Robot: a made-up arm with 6 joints.
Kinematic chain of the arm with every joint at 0, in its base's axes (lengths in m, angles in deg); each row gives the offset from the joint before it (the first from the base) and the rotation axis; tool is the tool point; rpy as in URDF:
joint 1: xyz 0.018 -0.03 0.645 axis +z
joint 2: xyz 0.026 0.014 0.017 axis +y
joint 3: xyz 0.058 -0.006 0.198 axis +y
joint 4: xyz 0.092 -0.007 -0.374 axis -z
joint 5: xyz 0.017 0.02 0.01 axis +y
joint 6: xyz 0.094 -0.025 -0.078 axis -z
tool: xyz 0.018 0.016 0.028 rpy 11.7 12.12 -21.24
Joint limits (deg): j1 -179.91..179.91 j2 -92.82..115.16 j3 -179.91..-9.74 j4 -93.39..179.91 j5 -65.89..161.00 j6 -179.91..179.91
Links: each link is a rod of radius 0.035 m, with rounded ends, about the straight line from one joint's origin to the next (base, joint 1, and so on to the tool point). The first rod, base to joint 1, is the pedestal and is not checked.
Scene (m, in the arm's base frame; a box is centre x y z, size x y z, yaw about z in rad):
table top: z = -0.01
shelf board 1: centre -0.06 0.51 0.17 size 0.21 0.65 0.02 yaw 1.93
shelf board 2: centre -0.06 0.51 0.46 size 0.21 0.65 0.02 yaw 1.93
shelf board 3: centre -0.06 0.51 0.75 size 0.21 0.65 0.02 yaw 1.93
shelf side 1: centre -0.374 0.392 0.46 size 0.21 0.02 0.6 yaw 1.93
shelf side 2: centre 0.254 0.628 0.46 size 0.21 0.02 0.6 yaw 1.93
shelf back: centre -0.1 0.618 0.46 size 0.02 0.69 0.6 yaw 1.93
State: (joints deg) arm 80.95 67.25 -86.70 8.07 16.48 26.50
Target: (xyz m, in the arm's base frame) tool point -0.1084 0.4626 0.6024
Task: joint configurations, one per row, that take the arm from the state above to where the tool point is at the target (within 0.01 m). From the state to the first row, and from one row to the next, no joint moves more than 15 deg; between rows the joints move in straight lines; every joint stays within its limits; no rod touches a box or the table.
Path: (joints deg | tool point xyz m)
1: 78.08 64.55 -75.40 4.37 3.93 25.90 | 0.1342 0.4845 0.3222
2: 75.22 61.84 -64.10 0.67 -8.62 25.31 | 0.1383 0.4302 0.3179
3: 72.35 59.14 -52.80 -3.02 -21.16 24.71 | 0.1351 0.3730 0.3216
4: 69.48 56.43 -41.50 -6.72 -33.71 24.11 | 0.1257 0.3143 0.3340
5: 66.61 53.73 -30.20 -10.42 -46.26 23.52 | 0.1114 0.2557 0.3552
6: 75.53 40.66 -25.08 -6.78 -49.42 23.89 | 0.0823 0.2943 0.4184
7: 84.45 27.60 -19.97 -3.14 -52.58 24.26 | 0.0414 0.3160 0.4827
8: 93.37 14.53 -14.85 0.50 -55.74 24.63 | -0.0045 0.3190 0.5449
9: 102.29 1.47 -9.74 4.14 -58.90 25.00 | -0.0488 0.3040 0.6024
10: 103.09 7.40 -21.05 3.49 -48.03 24.85 | -0.0677 0.3610 0.6022
11: 103.88 13.32 -32.36 2.84 -37.17 24.71 | -0.0877 0.4140 0.6022
12: 104.67 19.25 -43.68 2.19 -26.31 24.56 | -0.1084 0.4626 0.6024

